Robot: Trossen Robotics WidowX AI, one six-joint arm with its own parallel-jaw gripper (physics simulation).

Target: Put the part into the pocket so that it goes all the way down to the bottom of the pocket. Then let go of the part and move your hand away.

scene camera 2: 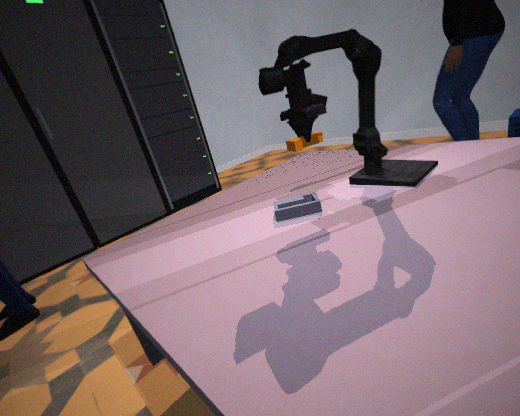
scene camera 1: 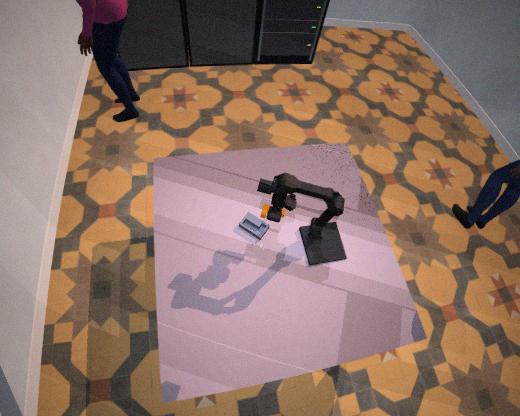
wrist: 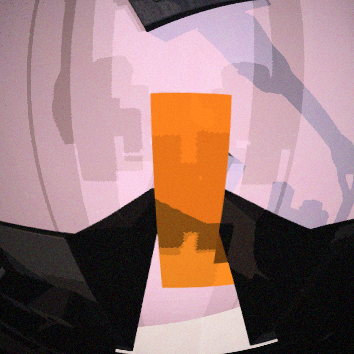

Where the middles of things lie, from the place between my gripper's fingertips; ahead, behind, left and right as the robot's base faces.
The orange L-shaped part [wrist: 189, 131] is 10 mm ahead of my hand. Round my hand: grey pocket block [scene camera 2: 306, 204] 180 mm below, 80 mm ahead, 30 mm to the right.
